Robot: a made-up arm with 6 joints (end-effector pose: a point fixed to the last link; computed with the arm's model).
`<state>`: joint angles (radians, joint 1 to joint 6).
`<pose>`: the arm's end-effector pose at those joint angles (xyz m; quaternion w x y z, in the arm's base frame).
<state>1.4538 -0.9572 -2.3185 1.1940 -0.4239 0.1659</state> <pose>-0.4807 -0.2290 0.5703 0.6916 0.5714 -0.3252 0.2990</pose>
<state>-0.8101 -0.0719 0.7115 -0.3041 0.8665 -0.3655</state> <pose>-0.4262 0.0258 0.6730 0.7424 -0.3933 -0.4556 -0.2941</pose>
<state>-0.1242 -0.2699 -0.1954 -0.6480 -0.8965 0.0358</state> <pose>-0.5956 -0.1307 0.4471 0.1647 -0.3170 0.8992 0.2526</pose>
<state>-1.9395 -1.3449 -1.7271 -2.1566 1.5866 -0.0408</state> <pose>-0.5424 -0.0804 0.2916 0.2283 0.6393 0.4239 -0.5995</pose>
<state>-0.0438 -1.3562 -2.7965 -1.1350 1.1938 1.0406</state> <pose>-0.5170 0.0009 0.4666 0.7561 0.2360 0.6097 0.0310</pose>
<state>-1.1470 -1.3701 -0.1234 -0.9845 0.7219 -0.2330</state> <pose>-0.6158 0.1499 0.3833 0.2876 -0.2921 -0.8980 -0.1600</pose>
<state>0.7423 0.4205 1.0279 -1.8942 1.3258 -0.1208</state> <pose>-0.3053 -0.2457 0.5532 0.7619 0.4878 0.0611 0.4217</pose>
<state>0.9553 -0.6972 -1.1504 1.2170 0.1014 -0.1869</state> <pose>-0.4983 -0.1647 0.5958 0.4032 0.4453 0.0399 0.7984</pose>
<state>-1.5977 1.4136 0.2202 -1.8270 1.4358 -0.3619</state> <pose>-0.2283 0.1256 0.4668 0.5833 -0.2477 0.6078 0.4785</pose>
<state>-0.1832 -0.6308 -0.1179 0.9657 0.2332 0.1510</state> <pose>-0.4832 0.0017 0.6047 0.2441 0.5599 0.5215 0.5958</pose>
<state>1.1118 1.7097 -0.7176 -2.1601 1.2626 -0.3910</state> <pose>-0.1574 -0.2239 0.4861 0.1548 -0.5838 0.4962 -0.6237</pose>
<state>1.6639 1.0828 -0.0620 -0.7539 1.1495 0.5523</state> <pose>-0.2588 -0.2549 0.3418 0.3295 0.7015 -0.4971 -0.3901</pose>
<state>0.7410 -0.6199 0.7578 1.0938 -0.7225 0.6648</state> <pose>-0.4886 -0.0542 0.5339 0.0557 -0.7870 -0.5871 -0.1813</pose>
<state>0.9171 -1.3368 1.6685 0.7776 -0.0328 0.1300</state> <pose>-0.4350 -0.1071 0.6303 0.7551 -0.5802 -0.0318 -0.3036</pose>
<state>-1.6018 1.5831 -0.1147 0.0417 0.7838 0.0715</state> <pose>-0.2148 0.1124 0.5073 0.8156 -0.2892 -0.4035 0.2974</pose>
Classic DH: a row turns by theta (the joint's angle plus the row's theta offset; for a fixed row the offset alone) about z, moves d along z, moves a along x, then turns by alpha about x. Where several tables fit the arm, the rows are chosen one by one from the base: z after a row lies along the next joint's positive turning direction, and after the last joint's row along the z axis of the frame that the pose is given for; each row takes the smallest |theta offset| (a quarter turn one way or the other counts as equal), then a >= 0, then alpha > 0; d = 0 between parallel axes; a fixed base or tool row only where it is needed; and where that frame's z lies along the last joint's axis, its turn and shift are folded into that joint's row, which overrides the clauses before.
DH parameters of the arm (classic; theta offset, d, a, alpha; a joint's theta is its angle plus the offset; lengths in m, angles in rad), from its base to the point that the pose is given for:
base (fixed): -1.5708 0.4564 0.0744 -1.5708
joint 1: 0 -0.3734 -0.0646 1.5708
joint 2: -1.2309 0.1184 0.0958 1.4597
joint 3: -0.0509 -0.1534 0.0315 1.6293
joint 4: 0.7497 0.032 0.0141 -1.6433
joint 5: 0.0011 0.0054 0.1025 1.7164
joint 6: -0.8995 -0.067 0.0012 -1.1862
tool (fixed): 0.4452 0.0172 0 0

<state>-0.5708 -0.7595 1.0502 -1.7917 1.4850 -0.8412</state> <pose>-0.4494 -0.0146 0.6147 0.8685 0.1101 0.3277 -0.3553</pose>
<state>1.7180 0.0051 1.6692 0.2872 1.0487 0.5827</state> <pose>-0.3350 -0.1893 0.3857 0.9760 -0.0677 -0.1779 -0.1061</pose>
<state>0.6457 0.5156 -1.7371 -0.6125 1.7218 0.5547</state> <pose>-0.3805 -0.2675 0.4589 0.2763 0.4480 -0.5642 -0.6361</pose>
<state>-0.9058 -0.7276 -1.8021 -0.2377 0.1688 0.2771</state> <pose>-0.4909 -0.0601 0.4090 0.4902 -0.3893 0.7788 0.0402</pose>
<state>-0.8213 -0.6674 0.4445 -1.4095 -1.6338 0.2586</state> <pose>-0.6603 -0.0773 0.4676 0.1140 -0.4484 0.8744 0.1459</pose>
